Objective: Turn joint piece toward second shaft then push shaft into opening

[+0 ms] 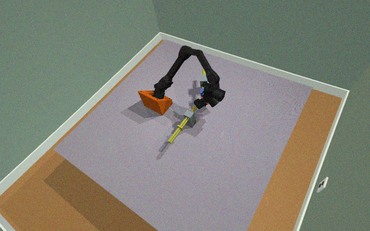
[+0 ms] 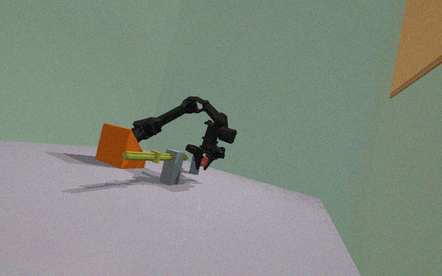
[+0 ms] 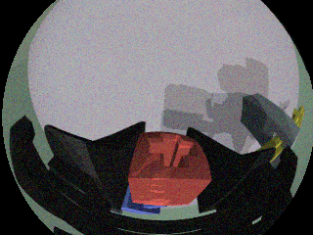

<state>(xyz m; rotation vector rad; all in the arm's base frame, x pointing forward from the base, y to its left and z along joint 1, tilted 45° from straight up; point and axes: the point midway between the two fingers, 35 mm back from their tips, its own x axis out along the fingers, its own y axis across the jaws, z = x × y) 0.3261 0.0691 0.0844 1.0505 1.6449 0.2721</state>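
My gripper tip is now 1 cm past the red square joint piece, 1 cm to the right of it and 4 cm below it.
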